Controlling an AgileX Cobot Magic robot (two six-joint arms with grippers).
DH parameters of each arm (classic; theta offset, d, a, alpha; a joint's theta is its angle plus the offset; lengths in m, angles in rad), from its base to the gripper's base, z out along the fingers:
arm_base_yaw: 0 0.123 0 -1.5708
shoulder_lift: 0.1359 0 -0.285 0
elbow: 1.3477 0 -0.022 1.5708
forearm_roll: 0 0.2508 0 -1.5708
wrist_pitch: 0 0 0.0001 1.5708
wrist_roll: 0 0.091 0 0
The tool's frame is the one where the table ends.
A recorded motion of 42 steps. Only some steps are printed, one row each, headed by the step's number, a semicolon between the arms.
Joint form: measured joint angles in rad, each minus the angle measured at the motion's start. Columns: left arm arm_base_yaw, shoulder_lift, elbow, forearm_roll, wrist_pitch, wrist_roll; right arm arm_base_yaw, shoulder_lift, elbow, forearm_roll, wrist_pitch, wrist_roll.
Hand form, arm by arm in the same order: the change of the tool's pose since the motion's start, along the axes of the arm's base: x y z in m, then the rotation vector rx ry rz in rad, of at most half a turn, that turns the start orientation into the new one. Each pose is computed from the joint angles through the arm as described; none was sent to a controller.
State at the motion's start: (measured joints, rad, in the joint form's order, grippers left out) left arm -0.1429 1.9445 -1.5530 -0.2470 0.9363 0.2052; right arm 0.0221 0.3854 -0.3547 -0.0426 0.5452 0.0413
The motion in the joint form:
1: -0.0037 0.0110 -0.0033 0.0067 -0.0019 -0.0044; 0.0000 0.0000 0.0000 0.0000 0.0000 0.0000
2: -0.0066 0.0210 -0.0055 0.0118 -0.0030 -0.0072; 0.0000 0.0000 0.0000 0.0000 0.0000 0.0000
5: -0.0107 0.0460 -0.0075 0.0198 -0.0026 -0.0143; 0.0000 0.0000 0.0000 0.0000 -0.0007 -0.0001
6: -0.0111 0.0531 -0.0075 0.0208 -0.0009 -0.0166; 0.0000 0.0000 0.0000 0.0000 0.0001 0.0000
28: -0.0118 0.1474 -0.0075 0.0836 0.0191 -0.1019; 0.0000 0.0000 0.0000 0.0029 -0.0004 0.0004
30: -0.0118 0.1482 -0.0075 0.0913 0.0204 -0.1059; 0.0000 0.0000 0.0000 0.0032 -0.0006 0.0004
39: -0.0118 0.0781 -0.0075 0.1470 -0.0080 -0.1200; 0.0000 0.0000 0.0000 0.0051 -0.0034 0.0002
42: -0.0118 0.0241 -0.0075 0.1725 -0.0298 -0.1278; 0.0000 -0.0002 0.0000 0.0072 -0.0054 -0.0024
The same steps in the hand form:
1: 0.0015 -0.0013 -0.0037 0.0060 0.0059 -0.0012; 0.0000 0.0000 0.0000 0.0000 0.0000 0.0000
2: 0.0028 -0.0023 -0.0074 0.0110 0.0125 -0.0029; 0.0000 0.0000 0.0000 0.0000 0.0000 0.0000
5: 0.0052 -0.0038 -0.0174 0.0200 0.0361 -0.0031; 0.0000 0.0000 0.0001 -0.0001 -0.0007 0.0001
6: 0.0057 -0.0040 -0.0205 0.0215 0.0452 -0.0021; 0.0000 0.0000 0.0000 0.0000 0.0001 0.0000
28: 0.0107 -0.0007 -0.0617 0.0759 0.1659 0.0512; 0.0000 0.0001 0.0000 0.0033 -0.0003 0.0000
30: 0.0106 -0.0001 -0.0621 0.0824 0.1674 0.0521; 0.0000 0.0002 0.0000 0.0036 -0.0005 0.0000
39: 0.0092 0.0044 -0.0323 0.1138 0.0631 0.0539; 0.0001 0.0003 0.0003 0.0053 -0.0033 0.0003
42: 0.0065 0.0068 -0.0090 0.1220 -0.0148 0.0591; 0.0002 0.0004 0.0004 0.0052 -0.0054 0.0017

